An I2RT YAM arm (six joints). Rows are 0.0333 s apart.
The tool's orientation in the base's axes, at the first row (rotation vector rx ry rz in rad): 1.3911, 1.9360, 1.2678
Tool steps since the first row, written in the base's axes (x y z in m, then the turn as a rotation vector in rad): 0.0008, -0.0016, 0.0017, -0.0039, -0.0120, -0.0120; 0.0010, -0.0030, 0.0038, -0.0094, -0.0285, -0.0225; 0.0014, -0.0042, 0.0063, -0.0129, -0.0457, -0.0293; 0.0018, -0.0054, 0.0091, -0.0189, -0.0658, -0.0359; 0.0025, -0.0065, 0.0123, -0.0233, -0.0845, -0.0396; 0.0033, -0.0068, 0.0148, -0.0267, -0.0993, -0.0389; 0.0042, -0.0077, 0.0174, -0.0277, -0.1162, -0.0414; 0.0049, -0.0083, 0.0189, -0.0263, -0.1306, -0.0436
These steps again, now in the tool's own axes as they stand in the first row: -0.0015, 0.0017, -0.0009, -0.0111, -0.0132, -0.0022; -0.0025, 0.0036, -0.0023, -0.0255, -0.0262, -0.0083; -0.0034, 0.0058, -0.0037, -0.0407, -0.0351, -0.0149; -0.0042, 0.0083, -0.0053, -0.0575, -0.0453, -0.0248; -0.0050, 0.0114, -0.0068, -0.0732, -0.0521, -0.0343; -0.0052, 0.0139, -0.0075, -0.0851, -0.0544, -0.0434; -0.0060, 0.0165, -0.0084, -0.1004, -0.0583, -0.0501; -0.0065, 0.0181, -0.0089, -0.1143, -0.0605, -0.0540
